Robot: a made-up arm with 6 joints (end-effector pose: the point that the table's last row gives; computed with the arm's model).
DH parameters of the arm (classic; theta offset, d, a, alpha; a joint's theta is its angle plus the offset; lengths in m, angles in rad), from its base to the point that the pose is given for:
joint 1: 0 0.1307 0 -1.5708
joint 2: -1.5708 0 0.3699 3.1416
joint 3: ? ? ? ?
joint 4: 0 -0.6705 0 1.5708
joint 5: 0 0.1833 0 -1.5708
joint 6: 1.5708 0 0 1.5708
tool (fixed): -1.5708 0 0 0
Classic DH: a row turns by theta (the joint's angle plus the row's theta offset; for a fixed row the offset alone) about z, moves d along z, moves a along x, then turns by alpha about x.
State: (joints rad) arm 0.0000 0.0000 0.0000 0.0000 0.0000 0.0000
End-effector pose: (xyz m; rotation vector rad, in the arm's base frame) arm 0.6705 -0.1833 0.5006 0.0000 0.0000 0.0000
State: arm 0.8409 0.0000 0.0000 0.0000 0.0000 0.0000
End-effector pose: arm 0.5837 0.3775 0.5006 0.0000 0.0000 0.8409
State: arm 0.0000 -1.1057 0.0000 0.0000 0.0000 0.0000
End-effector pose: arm -0.0299 -0.1833 0.8959 0.0000 -1.1057 0.0000
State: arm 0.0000 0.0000 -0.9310 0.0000 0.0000 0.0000
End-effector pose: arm 0.4003 -0.1833 -0.0373 0.0000 0.9310 0.0000
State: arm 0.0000 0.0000 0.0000 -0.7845 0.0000 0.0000
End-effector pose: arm 0.6705 -0.1297 0.3711 0.7845 0.0000 0.0000
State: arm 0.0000 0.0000 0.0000 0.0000 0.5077 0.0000
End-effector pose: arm 0.6705 -0.1833 0.5006 0.0000 -0.5077 0.0000
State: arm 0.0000 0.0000 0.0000 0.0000 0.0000 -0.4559
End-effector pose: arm 0.6705 -0.1833 0.5006 0.4559 0.0000 0.0000
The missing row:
joint 3: 0 0 0 -1.5708
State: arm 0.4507 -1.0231 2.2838 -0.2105 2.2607 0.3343
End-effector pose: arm -0.8072 -0.5897 0.2508 -0.6613 0.6016 0.4334
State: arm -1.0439 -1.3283 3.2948 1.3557 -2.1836 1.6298
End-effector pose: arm -0.1548 0.1882 -0.4643 -0.3078 -1.6917 -1.7674
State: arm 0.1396 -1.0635 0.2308 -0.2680 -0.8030 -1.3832
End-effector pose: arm -0.0681 -0.1881 0.9422 1.5059 -0.1463 0.6534
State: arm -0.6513 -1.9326 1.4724 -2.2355 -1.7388 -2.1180
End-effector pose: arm -0.7513 0.7149 -0.0355 -0.0484 0.5877 0.4821
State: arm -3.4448 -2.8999 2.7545 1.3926 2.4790 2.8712
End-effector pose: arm -0.5246 0.1982 -0.4769 1.5339 -1.3462 -0.0665
